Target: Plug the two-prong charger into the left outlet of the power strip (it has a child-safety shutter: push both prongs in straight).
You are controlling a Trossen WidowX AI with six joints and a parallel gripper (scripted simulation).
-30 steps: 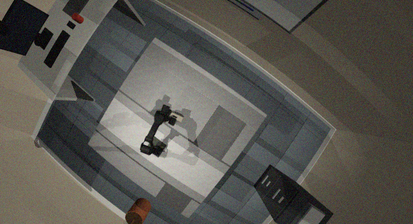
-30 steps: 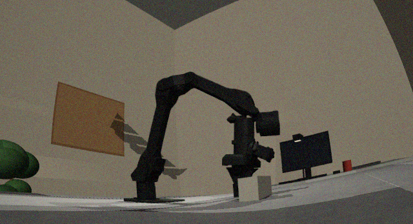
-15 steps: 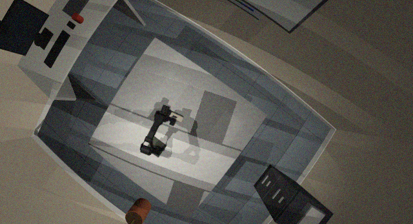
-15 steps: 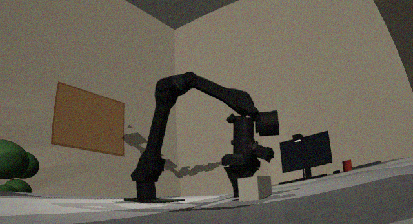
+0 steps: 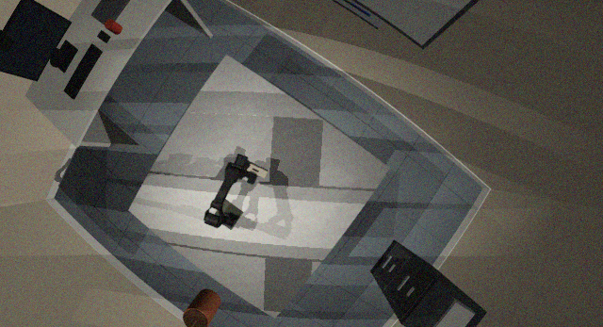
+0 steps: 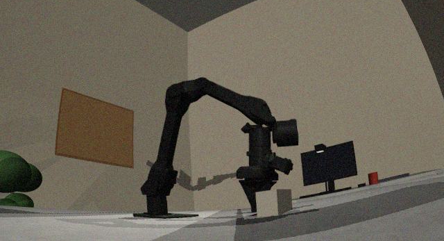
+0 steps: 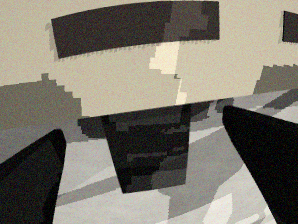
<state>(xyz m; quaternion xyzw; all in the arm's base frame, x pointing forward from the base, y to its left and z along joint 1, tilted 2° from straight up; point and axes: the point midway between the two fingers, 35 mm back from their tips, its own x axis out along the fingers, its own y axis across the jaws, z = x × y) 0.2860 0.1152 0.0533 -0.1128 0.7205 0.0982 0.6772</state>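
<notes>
Right now my gripper tip is 20 mm short of the two-prong charger, 10 mm to the right of it and 10 mm below it.
</notes>
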